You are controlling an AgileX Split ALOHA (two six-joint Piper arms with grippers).
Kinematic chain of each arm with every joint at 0, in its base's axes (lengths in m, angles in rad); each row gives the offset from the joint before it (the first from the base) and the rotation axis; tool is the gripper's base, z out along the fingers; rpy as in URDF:
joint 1: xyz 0 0 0.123 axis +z
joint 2: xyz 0 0 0 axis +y
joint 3: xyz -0.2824 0 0.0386 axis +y
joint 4: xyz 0.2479 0 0.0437 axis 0.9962 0 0.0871
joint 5: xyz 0 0 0 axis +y
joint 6: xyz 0.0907 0 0.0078 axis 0.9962 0 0.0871
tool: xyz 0 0 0 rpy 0 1.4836 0
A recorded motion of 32 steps. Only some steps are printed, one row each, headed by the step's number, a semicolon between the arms.
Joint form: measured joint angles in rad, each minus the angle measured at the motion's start. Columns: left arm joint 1, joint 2, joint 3, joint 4, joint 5, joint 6; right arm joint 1, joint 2, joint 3, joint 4, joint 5, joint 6.
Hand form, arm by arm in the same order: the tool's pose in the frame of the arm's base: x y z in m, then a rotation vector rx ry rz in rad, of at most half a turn. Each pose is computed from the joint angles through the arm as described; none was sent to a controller.
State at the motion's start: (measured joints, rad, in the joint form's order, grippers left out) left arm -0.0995 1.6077 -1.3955 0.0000 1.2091 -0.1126; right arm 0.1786 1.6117 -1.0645 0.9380 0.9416 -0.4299
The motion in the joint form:
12: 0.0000 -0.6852 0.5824 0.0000 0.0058 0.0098; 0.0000 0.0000 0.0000 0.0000 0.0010 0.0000
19: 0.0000 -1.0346 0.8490 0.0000 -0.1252 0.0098; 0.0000 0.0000 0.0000 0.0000 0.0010 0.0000
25: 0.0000 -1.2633 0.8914 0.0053 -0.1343 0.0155; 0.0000 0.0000 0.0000 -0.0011 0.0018 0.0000
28: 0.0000 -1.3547 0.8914 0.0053 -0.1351 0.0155; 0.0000 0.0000 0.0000 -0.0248 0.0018 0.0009
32: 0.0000 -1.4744 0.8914 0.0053 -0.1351 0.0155; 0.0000 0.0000 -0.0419 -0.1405 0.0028 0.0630
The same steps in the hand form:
12: 0.1404 -0.0140 0.3017 -0.0046 2.8092 -0.0478; 0.2975 0.1141 0.2491 -0.1256 2.6786 1.0920
19: 0.0795 -0.0079 0.2679 -0.0043 2.5959 -0.0736; 0.2975 0.1141 0.2491 -0.1256 2.6786 1.0920
25: 0.0463 -0.0042 0.2701 0.0037 2.4004 -0.0850; 0.2974 0.1141 0.2491 -0.1270 2.6796 1.0914
28: 0.0328 -0.0028 0.2738 0.0033 2.3083 -0.0939; 0.2970 0.1129 0.2478 -0.1458 2.6909 1.0656
32: 0.0146 -0.0010 0.2766 0.0028 2.1887 -0.1046; 0.3015 0.1081 0.2531 -0.1758 2.7208 0.9488

